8 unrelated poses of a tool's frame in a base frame.
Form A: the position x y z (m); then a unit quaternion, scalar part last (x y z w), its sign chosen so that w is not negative.
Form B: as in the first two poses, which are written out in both.
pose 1, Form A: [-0.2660 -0.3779 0.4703 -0.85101 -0.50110 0.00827 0.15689]
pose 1, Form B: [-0.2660 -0.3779 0.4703 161.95 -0.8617 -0.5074 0.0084]
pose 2, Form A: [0.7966 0.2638 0.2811 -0.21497 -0.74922 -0.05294 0.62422]
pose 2, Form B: [0.7966 0.2638 0.2811 102.75 -0.2752 -0.9590 -0.0678]
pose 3, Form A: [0.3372 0.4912 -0.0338 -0.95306 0.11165 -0.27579 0.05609]
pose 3, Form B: [0.3372 0.4912 -0.0338 173.57 -0.9546 0.1118 -0.2762]
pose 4, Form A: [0.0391 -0.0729 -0.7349 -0.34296 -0.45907 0.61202 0.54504]
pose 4, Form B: [0.0391 -0.0729 -0.7349 113.95 -0.4091 -0.5475 0.7300]
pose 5, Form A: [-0.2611 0.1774 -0.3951 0.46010 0.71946 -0.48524 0.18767]
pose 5, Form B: [-0.2611 0.1774 -0.3951 158.37 0.4684 0.7325 -0.4940]
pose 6, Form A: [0.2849 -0.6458 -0.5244 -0.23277 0.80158 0.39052 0.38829]
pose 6, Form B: [0.2849 -0.6458 -0.5244 134.30 -0.2526 0.8698 0.4238]
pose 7, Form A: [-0.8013 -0.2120 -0.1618 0.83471 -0.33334 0.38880 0.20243]
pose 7, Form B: [-0.8013 -0.2120 -0.1618 156.64 0.8524 -0.3404 0.3970]
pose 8, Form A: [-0.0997 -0.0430 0.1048 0.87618 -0.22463 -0.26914 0.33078]
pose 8, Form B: [-0.0997 -0.0430 0.1048 141.37 0.9284 -0.2380 -0.2852]
